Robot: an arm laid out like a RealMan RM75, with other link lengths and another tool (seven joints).
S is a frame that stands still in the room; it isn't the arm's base.
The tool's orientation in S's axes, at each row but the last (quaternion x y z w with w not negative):
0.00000 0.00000 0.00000 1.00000
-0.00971 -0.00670 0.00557 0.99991
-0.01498 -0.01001 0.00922 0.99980
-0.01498 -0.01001 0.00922 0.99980
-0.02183 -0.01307 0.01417 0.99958
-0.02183 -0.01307 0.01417 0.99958
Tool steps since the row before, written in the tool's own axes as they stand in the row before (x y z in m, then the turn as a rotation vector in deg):
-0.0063 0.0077 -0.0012 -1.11 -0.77 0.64
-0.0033 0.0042 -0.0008 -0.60 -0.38 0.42
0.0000 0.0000 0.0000 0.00 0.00 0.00
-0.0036 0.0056 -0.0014 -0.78 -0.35 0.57
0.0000 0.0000 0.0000 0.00 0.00 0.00
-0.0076 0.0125 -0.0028 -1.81 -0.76 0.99
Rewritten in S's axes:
-0.0063 0.0077 -0.0012 -1.11 -0.77 0.64
-0.0033 0.0041 -0.0009 -0.60 -0.38 0.42
0.0000 0.0000 0.0000 0.00 0.00 0.00
-0.0037 0.0055 -0.0016 -0.78 -0.35 0.56
0.0000 0.0000 0.0000 0.00 0.00 0.00
-0.0079 0.0121 -0.0035 -1.81 -0.77 0.98

